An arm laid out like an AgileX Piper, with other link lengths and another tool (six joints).
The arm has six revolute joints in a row. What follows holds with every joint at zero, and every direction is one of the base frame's.
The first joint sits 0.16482 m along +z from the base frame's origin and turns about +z.
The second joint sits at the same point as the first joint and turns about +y.
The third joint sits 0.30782 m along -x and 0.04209 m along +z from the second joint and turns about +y.
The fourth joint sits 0.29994 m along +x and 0.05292 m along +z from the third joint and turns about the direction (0.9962, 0, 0.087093).
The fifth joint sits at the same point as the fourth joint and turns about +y.
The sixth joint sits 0.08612 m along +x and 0.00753 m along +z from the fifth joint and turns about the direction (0.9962, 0, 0.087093).
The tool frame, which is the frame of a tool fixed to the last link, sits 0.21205 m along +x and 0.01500 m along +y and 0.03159 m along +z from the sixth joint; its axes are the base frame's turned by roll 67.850, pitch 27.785 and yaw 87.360 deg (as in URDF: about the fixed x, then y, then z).
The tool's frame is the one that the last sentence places.
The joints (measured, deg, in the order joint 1, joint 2, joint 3, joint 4, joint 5, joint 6), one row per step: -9.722, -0.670, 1.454, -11.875, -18.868, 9.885; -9.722, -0.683, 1.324, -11.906, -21.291, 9.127; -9.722, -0.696, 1.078, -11.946, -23.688, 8.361; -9.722, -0.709, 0.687, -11.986, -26.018, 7.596; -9.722, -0.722, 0.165, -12.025, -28.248, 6.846; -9.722, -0.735, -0.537, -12.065, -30.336, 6.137; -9.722, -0.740, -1.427, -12.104, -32.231, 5.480; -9.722, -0.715, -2.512, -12.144, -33.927, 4.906; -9.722, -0.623, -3.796, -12.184, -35.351, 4.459; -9.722, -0.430, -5.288, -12.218, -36.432, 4.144; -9.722, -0.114, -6.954, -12.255, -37.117, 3.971; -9.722, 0.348, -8.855, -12.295, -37.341, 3.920; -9.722, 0.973, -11.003, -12.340, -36.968, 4.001; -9.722, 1.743, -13.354, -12.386, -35.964, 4.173; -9.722, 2.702, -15.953, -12.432, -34.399, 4.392; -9.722, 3.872, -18.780, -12.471, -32.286, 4.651
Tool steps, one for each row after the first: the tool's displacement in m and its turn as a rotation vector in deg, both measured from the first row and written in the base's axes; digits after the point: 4 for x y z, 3 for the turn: -0.0057, 0.0036, 0.0122, -1.182, -2.403, 0.188; -0.0122, 0.0074, 0.0251, -2.384, -4.900, 0.337; -0.0196, 0.0112, 0.0388, -3.586, -7.483, 0.441; -0.0278, 0.0150, 0.0530, -4.768, -10.107, 0.499; -0.0368, 0.0188, 0.0678, -5.911, -12.780, 0.516; -0.0467, 0.0225, 0.0832, -6.995, -15.451, 0.491; -0.0572, 0.0260, 0.0990, -7.996, -18.101, 0.442; -0.0679, 0.0294, 0.1149, -8.860, -20.626, 0.389; -0.0783, 0.0323, 0.1307, -9.565, -22.933, 0.332; -0.0879, 0.0347, 0.1459, -10.095, -24.912, 0.280; -0.0965, 0.0365, 0.1610, -10.466, -26.536, 0.215; -0.1033, 0.0375, 0.1756, -10.647, -27.667, 0.124; -0.1080, 0.0375, 0.1894, -10.652, -28.248, -0.019; -0.1108, 0.0367, 0.2030, -10.523, -28.346, -0.232; -0.1114, 0.0349, 0.2162, -10.246, -27.937, -0.517
